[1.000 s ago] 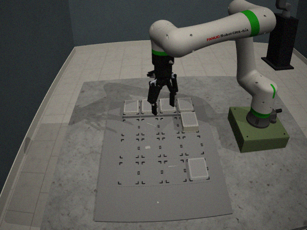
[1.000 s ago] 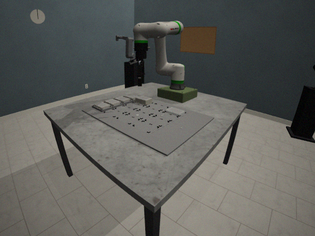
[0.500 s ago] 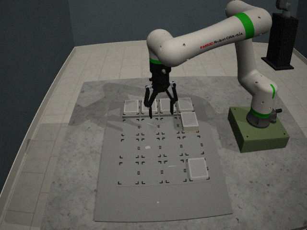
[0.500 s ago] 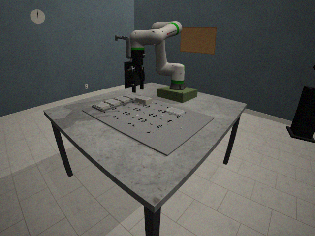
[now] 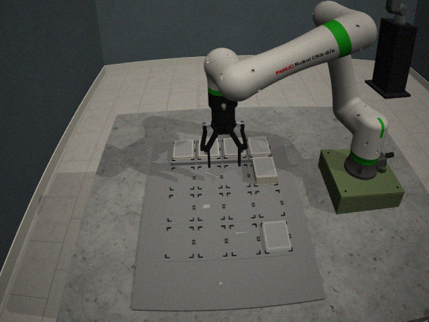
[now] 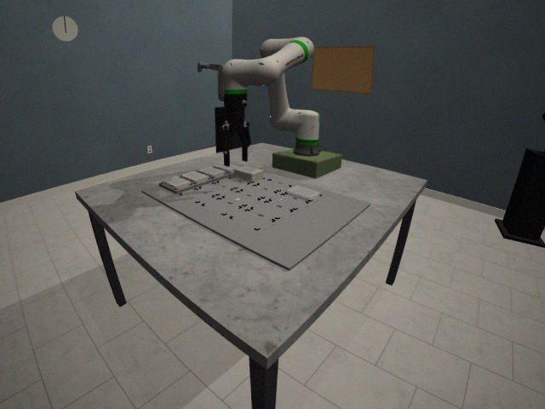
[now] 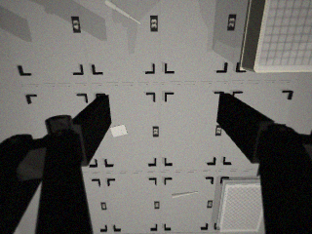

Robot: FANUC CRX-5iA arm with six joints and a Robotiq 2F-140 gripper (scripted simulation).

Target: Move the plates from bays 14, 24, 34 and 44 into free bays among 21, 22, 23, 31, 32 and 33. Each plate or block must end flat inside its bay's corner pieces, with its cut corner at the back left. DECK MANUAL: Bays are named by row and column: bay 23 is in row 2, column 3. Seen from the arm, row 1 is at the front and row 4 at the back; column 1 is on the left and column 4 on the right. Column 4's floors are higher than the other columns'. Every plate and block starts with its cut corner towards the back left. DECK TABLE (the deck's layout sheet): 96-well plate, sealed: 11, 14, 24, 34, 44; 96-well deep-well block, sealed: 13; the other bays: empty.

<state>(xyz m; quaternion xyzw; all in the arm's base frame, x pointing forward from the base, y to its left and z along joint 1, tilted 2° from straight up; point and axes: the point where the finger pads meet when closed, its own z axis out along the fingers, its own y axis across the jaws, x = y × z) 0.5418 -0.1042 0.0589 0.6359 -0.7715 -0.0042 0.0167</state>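
Now: the sealed deep-well block 17 cm behind my hand, 13 cm below it and 5 cm to the right of it. The rest, counted from my hand: white pointed piece (22 cm to the left, 14 cm below).
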